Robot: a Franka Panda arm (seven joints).
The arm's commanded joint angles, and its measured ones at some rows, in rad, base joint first. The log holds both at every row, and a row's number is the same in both.
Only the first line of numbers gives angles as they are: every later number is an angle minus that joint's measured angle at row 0.
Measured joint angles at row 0:
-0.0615 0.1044 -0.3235 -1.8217 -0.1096 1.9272 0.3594
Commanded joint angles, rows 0 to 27:
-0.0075 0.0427 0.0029 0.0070 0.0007 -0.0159 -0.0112
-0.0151 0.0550 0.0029 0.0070 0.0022 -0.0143 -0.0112
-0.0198 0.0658 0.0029 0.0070 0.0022 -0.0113 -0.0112
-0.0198 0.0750 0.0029 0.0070 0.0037 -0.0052 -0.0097
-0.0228 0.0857 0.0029 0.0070 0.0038 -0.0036 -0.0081
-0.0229 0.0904 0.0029 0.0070 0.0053 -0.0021 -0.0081
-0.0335 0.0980 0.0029 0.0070 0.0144 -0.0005 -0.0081
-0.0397 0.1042 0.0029 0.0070 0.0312 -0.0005 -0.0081
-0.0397 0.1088 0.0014 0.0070 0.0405 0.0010 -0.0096
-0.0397 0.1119 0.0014 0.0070 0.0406 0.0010 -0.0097
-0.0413 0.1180 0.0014 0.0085 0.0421 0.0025 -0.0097
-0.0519 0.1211 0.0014 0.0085 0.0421 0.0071 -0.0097
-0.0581 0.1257 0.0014 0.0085 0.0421 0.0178 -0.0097
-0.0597 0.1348 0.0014 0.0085 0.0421 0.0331 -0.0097
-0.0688 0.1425 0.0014 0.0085 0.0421 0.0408 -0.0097
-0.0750 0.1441 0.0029 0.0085 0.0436 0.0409 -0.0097
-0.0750 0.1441 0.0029 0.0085 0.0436 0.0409 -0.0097
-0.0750 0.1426 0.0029 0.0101 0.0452 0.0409 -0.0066
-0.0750 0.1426 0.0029 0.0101 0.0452 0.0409 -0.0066
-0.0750 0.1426 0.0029 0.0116 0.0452 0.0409 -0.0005
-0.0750 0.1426 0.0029 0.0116 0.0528 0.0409 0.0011
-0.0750 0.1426 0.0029 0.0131 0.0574 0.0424 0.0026
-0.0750 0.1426 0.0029 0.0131 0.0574 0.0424 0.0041
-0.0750 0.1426 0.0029 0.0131 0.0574 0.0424 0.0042
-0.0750 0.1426 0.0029 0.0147 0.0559 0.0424 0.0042
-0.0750 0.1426 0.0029 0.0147 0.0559 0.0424 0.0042
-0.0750 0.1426 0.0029 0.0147 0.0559 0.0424 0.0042
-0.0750 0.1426 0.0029 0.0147 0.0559 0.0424 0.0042
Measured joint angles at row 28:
-0.0705 0.1358 -0.0007 0.0080 0.0386 0.0411 0.0003
